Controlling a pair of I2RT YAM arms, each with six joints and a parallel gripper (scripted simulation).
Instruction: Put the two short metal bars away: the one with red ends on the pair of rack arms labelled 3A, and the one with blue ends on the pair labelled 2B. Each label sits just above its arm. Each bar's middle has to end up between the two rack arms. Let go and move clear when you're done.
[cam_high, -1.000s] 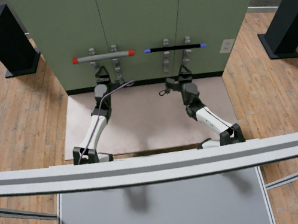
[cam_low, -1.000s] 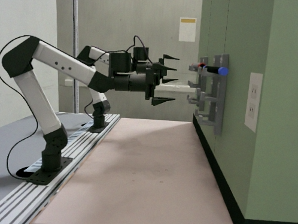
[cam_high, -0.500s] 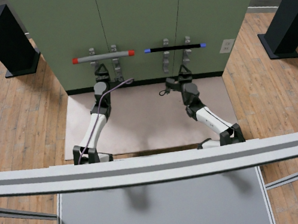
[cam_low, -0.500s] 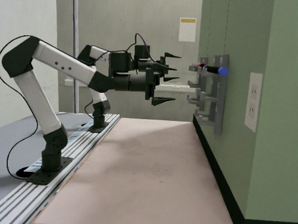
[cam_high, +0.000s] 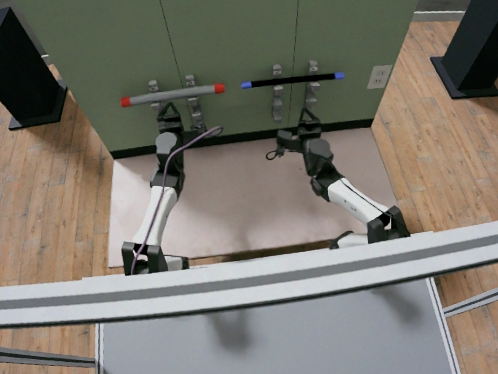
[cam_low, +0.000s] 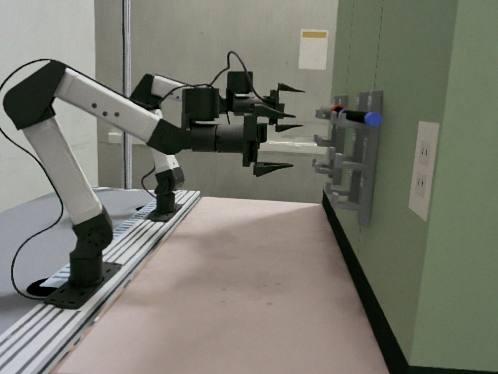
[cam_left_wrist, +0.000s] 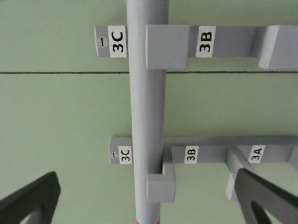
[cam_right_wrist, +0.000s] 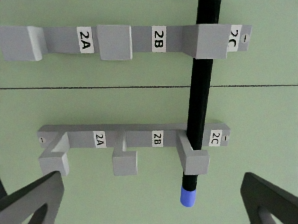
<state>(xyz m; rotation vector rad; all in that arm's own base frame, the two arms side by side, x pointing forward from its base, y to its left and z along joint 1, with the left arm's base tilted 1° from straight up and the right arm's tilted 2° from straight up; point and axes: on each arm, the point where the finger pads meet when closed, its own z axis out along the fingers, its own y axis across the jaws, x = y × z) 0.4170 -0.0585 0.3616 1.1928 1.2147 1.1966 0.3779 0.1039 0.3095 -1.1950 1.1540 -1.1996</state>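
Right now my left hand is 9 cm short of the red-ended grey bar. Round my left hand: green wall: 24 cm ahead, 21 cm to the right, 9 cm above; outlet plate: 72 cm to the right, 13 cm ahead, 6 cm below; blue-ended black bar: 39 cm to the right, 10 cm ahead, 1 cm below.
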